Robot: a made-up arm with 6 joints. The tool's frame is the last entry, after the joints. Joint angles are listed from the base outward. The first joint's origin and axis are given. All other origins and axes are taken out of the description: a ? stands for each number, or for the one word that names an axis. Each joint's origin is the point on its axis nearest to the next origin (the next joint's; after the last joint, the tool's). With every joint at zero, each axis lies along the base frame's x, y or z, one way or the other. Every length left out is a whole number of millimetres.
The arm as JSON. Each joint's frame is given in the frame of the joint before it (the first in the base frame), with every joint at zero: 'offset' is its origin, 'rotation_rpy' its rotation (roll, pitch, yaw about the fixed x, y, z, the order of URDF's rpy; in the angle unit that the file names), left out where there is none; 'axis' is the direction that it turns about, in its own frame. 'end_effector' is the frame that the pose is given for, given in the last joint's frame.
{
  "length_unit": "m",
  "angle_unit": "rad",
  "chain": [
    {
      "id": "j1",
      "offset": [
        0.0,
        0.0,
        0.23
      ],
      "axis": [
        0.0,
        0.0,
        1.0
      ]
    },
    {
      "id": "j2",
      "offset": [
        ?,
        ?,
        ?
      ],
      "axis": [
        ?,
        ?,
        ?
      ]
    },
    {
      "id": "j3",
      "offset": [
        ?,
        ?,
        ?
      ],
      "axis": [
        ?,
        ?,
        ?
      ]
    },
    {
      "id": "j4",
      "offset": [
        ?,
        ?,
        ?
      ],
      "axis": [
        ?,
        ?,
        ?
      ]
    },
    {
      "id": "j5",
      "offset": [
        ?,
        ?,
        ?
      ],
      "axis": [
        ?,
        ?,
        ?
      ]
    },
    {
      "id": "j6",
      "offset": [
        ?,
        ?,
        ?
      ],
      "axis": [
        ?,
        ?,
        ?
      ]
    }
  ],
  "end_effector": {
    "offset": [
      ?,
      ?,
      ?
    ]
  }
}
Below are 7 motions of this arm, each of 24 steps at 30 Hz.
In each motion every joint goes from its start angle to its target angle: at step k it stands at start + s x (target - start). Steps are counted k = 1, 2, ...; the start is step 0. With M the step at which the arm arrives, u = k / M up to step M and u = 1 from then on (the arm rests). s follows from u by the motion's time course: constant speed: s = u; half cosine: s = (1 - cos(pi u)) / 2; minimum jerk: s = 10 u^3 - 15 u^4 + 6 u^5.
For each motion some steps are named. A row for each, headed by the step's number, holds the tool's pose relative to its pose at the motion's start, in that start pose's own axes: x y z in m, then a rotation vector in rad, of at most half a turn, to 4 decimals.
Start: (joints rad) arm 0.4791 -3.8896 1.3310 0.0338 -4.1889 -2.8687
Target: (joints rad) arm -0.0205 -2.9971 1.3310 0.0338 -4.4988 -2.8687
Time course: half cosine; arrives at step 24
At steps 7, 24:
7: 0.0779 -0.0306 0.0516 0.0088 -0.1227 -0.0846
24: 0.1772 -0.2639 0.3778 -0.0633 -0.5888 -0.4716

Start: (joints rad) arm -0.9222 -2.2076 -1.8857 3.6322 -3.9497 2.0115
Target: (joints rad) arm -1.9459 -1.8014 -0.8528 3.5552 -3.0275 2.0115
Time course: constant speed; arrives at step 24
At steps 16, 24:
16: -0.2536 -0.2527 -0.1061 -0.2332 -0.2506 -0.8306
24: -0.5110 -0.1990 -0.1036 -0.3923 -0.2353 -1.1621

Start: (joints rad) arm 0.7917 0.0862 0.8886 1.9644 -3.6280 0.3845
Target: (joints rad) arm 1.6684 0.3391 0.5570 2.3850 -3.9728 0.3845
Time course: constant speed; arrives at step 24
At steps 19, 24:
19: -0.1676 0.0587 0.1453 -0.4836 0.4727 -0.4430
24: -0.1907 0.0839 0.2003 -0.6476 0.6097 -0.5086

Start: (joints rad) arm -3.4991 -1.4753 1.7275 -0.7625 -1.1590 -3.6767
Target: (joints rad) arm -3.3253 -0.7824 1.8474 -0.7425 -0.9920 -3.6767
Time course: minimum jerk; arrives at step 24
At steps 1, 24:
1: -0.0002 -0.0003 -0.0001 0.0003 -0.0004 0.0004
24: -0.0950 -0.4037 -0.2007 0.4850 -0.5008 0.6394

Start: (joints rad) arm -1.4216 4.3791 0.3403 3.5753 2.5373 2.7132
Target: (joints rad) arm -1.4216 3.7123 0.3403 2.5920 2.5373 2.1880
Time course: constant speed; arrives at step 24
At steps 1, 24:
1: 0.0057 0.0148 0.0149 -0.0019 -0.0290 0.0182
24: 0.0121 0.2530 0.4112 0.0018 -0.8768 0.2649

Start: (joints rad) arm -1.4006 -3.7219 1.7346 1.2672 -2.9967 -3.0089
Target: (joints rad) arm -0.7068 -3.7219 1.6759 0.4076 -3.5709 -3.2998
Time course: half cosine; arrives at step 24
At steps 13, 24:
13: 0.0093 0.0131 -0.0153 0.1810 0.6254 0.4980
24: -0.0116 0.0484 -0.0243 0.2233 1.0054 0.9567

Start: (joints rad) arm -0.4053 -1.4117 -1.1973 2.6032 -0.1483 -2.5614
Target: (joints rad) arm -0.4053 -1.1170 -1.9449 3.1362 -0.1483 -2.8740
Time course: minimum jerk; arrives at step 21
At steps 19, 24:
19: -0.1896 0.0038 -0.1876 -0.1383 -0.4132 0.2272
24: -0.1910 0.0038 -0.1895 -0.1397 -0.4164 0.2287

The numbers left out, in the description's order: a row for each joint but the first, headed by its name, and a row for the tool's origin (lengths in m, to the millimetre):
j2: xyz 0.0 0.034 0.0, axis 0.0 1.0 0.0
j3: xyz 0.0 0.0 0.405, axis 0.0 1.0 0.0
j4: xyz 0.0 0.0 0.429, axis 0.0 0.0 1.0
j5: xyz 0.0 0.0 0.0, axis 0.0 1.0 0.0
j6: xyz 0.0 0.0 0.123, axis 0.0 0.0 1.0
tool: xyz 0.0 0.0 0.0

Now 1 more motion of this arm.
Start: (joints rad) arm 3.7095 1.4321 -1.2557 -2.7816 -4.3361 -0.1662
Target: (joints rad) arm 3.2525 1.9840 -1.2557 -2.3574 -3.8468 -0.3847
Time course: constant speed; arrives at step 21
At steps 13, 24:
13: 0.1505 0.2245 -0.0146 0.1149 0.0774 -0.3421
24: 0.2533 0.3502 0.0399 0.2242 0.2069 -0.5873

